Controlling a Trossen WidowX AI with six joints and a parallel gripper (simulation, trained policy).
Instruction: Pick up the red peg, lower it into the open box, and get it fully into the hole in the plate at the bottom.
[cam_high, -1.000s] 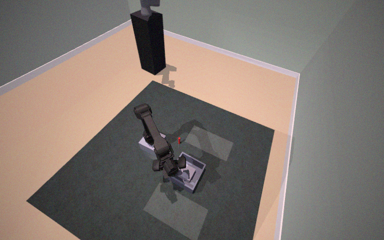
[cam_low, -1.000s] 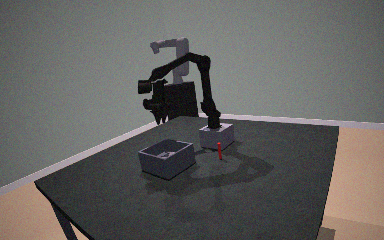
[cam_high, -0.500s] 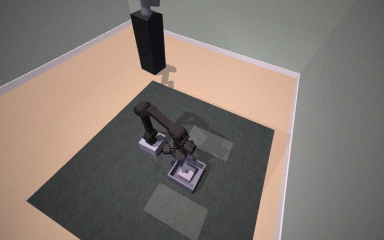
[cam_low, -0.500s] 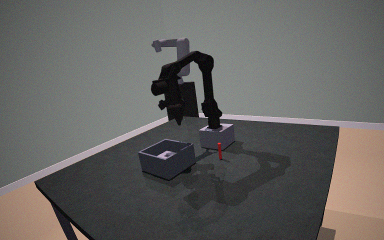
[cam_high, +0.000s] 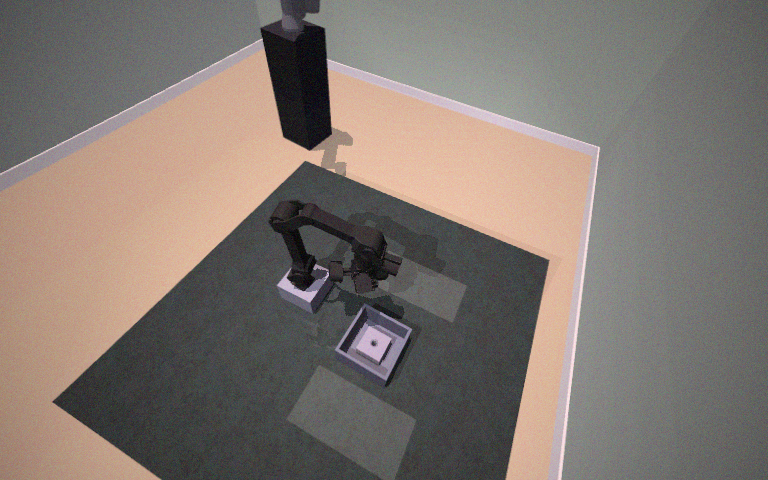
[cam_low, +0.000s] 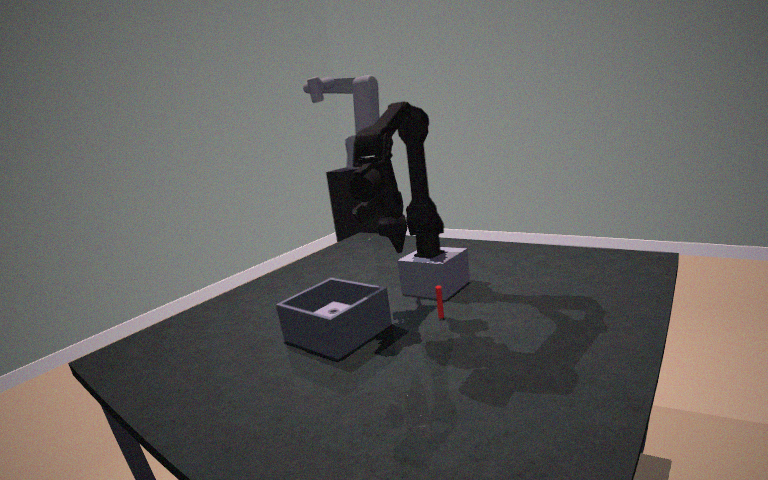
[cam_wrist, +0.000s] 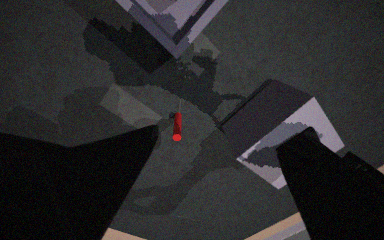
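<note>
My gripper tip is now 150 mm above the red peg, 80 mm to the right of it and 30 mm past it. The rest, counted from my gripper tip: light plate (160 mm ahead, 150 mm below, 90 mm to the right); grey box (160 mm below, 160 mm ahead, 90 mm to the right).
</note>
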